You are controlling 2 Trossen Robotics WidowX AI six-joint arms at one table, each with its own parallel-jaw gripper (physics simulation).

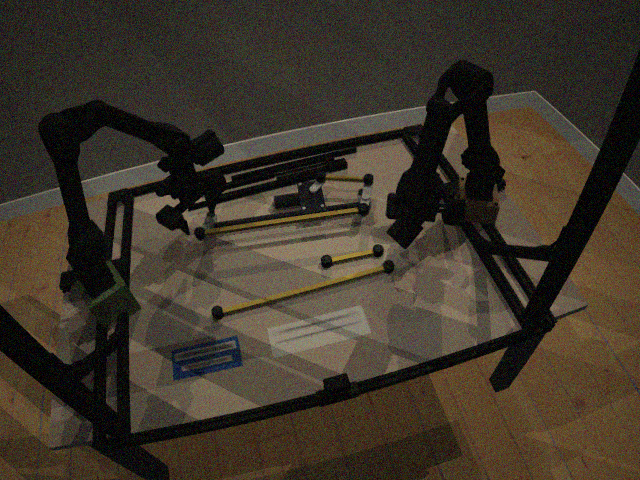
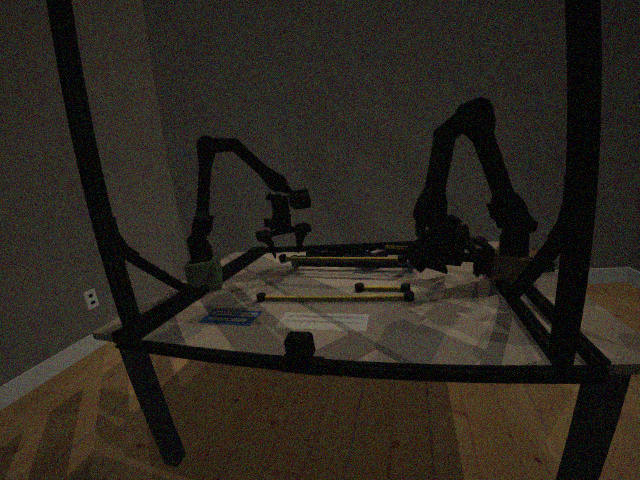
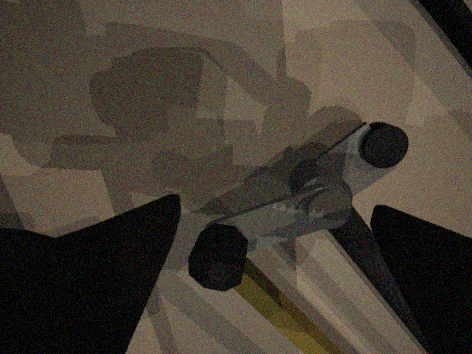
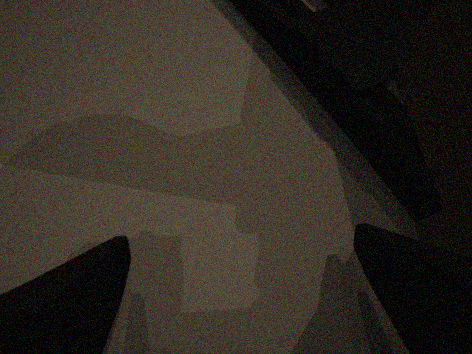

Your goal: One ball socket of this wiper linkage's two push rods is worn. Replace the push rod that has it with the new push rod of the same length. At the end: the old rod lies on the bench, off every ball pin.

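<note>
On the wiper linkage, a long yellow push rod [image 1: 284, 219] [image 2: 346, 258] [image 3: 280, 305] and a short one [image 1: 343, 177] are in place. A loose long push rod [image 1: 305, 290] [image 2: 336, 298] and a loose short push rod [image 1: 352, 255] [image 2: 382, 287] lie on the bench in front. My left gripper [image 1: 199, 221] [image 2: 287, 250] [image 3: 276, 209] is open over the linkage's left crank [image 3: 280, 215]; the long rod's black end socket [image 1: 200, 233] [image 3: 218, 256] shows between its fingers. My right gripper [image 4: 243, 242] is open and empty over bench right of the linkage. Which socket is worn cannot be told.
A blue marked rectangle [image 1: 178, 373] and a white card [image 1: 330, 338] [image 2: 325, 322] lie towards the bench front. A black block [image 1: 337, 384] [image 2: 299, 345] sits on the front rail. Dark frame rails edge the bench, and posts rise at both sides. The scene is dim.
</note>
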